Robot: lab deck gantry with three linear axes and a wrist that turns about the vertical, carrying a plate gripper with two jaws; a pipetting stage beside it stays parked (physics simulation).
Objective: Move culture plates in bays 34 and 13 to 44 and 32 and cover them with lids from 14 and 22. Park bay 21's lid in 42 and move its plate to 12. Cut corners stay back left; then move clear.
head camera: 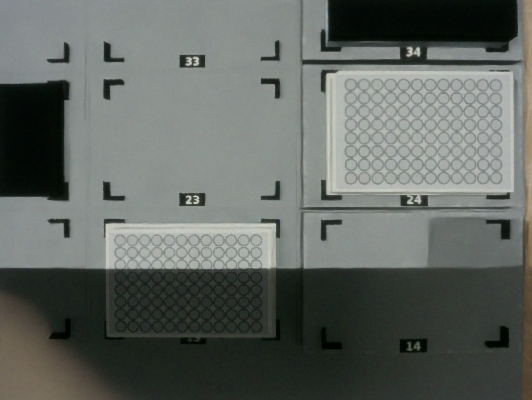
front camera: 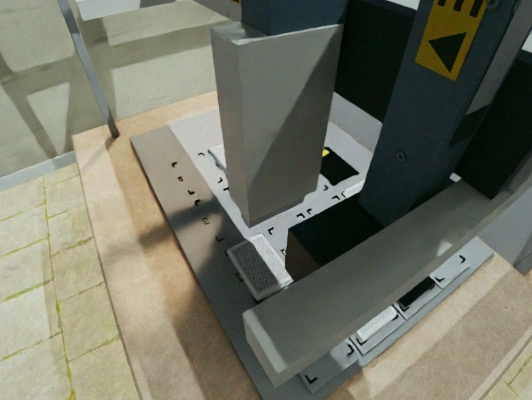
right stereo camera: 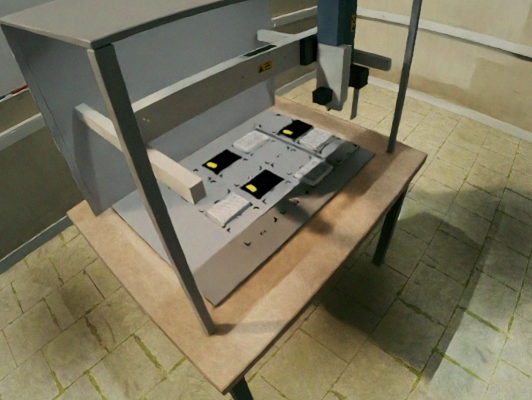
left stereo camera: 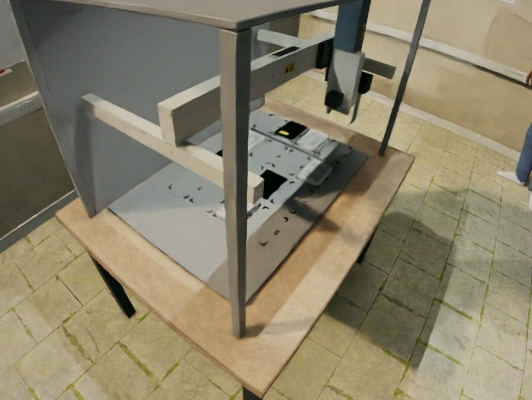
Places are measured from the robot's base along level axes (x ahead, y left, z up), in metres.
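Where they show: gripper, fingertip midpoint: (right stereo camera: 340, 113) (left stereo camera: 340, 116); robot's base at its link origin: (front camera: 173, 164) (right stereo camera: 247, 244) (left stereo camera: 263, 244).
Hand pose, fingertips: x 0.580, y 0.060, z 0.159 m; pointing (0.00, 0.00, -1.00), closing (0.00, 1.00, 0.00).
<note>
Things, the pixels of their top centre, and the offset from my fingertips. "*": a spot on its surface instead.
- bay 13 at a spot on its surface: (head camera: 191, 280) (front camera: 261, 263) (right stereo camera: 314, 169) * 0.015 m right, 0.186 m back, 0.145 m down
- bay 24 at a spot on its surface: (head camera: 423, 132) (right stereo camera: 316, 137) * 0.089 m left, 0.025 m back, 0.130 m down
- bay 43 at a spot on its surface: (right stereo camera: 251, 142) * 0.288 m left, 0.201 m back, 0.144 m down
- bay 21 at a spot on its surface: (right stereo camera: 228, 210) * 0.077 m left, 0.527 m back, 0.145 m down
- black-topped piece at its top centre: (front camera: 397, 268) (right stereo camera: 295, 128) (left stereo camera: 291, 128) 0.197 m left, 0.024 m back, 0.128 m down
- bay 22 at a spot on its surface: (head camera: 30, 140) * 0.089 m left, 0.309 m back, 0.151 m down
- bay 42 at a spot on its surface: (front camera: 342, 169) * 0.316 m left, 0.316 m back, 0.151 m down
My gripper (left stereo camera: 341, 116) (right stereo camera: 341, 111) is open and empty, high above the deck's front right bays; its jaws are hidden in the front view. White welled plates sit in bay 13 (front camera: 260, 265) (head camera: 191, 280) (right stereo camera: 314, 172), bay 24 (front camera: 377, 324) (head camera: 423, 132) (right stereo camera: 317, 139), bay 43 (right stereo camera: 251, 142) and bay 21 (right stereo camera: 228, 210). Bay 34 holds a black-topped piece (front camera: 417, 292) (head camera: 422, 20) (right stereo camera: 296, 129) with a yellow tag. Similar black pieces lie in bay 22 (head camera: 30, 140) (right stereo camera: 262, 184) and bay 42 (front camera: 342, 169) (right stereo camera: 221, 161). Bays 14, 23 and 33 hold no plate or lid. Cut corners are too small to tell.
The parked pipetting stage (front camera: 280, 120) (right stereo camera: 332, 75) is a tall grey block beside the gripper. A pale rail (front camera: 370, 280) (left stereo camera: 150, 140) crosses above the deck. Grey posts (left stereo camera: 235, 175) (right stereo camera: 150, 190) stand at the table's corners. Shadow covers bay 13's front part.
</note>
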